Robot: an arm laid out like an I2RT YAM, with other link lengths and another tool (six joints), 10 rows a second.
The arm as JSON. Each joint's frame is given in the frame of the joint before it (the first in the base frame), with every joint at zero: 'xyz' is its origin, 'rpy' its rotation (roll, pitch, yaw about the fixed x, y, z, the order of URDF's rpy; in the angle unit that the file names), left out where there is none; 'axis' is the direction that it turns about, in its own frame. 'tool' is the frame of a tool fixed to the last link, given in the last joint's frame.
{
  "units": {
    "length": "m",
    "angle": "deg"
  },
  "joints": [
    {
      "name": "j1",
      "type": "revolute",
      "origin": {
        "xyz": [
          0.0,
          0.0,
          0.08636
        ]
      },
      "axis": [
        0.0,
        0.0,
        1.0
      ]
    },
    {
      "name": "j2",
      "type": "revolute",
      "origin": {
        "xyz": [
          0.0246,
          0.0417,
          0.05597
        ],
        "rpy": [
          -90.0,
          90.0,
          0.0
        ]
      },
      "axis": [
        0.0,
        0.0,
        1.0
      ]
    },
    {
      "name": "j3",
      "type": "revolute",
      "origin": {
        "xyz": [
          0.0,
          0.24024,
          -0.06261
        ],
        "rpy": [
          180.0,
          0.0,
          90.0
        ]
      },
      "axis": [
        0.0,
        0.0,
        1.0
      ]
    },
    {
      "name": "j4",
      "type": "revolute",
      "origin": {
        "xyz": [
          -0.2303,
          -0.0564,
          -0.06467
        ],
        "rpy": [
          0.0,
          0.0,
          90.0
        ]
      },
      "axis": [
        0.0,
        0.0,
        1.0
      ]
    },
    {
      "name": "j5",
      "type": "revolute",
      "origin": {
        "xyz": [
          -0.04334,
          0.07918,
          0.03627
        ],
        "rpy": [
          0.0,
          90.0,
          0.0
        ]
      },
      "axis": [
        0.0,
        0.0,
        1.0
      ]
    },
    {
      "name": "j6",
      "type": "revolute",
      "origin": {
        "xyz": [
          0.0,
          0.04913,
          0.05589
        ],
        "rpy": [
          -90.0,
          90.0,
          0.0
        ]
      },
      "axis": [
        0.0,
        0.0,
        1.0
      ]
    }
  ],
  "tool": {
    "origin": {
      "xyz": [
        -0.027,
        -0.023,
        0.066
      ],
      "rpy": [
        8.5,
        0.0,
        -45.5
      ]
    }
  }
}
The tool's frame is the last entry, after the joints.
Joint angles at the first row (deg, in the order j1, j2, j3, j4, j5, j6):
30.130 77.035 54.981 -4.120 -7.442 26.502
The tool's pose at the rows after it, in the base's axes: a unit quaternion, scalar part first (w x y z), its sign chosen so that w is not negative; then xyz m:
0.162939 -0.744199 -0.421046 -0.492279 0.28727 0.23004 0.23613
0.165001 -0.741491 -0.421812 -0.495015 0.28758 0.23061 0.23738
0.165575 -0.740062 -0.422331 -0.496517 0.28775 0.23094 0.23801
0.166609 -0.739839 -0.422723 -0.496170 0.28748 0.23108 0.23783
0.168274 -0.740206 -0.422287 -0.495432 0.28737 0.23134 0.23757
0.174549 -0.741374 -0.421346 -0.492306 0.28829 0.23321 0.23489
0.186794 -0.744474 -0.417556 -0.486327 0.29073 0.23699 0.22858
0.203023 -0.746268 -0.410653 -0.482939 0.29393 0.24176 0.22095
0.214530 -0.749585 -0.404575 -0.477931 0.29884 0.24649 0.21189
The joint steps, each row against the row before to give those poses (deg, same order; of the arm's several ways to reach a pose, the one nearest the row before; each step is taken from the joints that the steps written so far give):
-0.065 0.000 0.001 0.349 -0.218 -0.022
-0.045 0.000 -0.002 0.417 -0.329 -0.022
0.001 0.001 0.003 0.217 -0.109 -0.044
0.000 0.000 -0.044 0.022 -0.131 0.022
-0.001 0.064 -0.001 0.000 -0.132 0.153
0.000 0.743 -0.001 0.459 -0.546 0.502
0.002 1.639 -0.131 1.246 -0.939 1.181
-0.001 1.947 -0.589 2.492 -1.158 1.705
-0.001 2.491 -0.132 2.274 -0.744 1.355

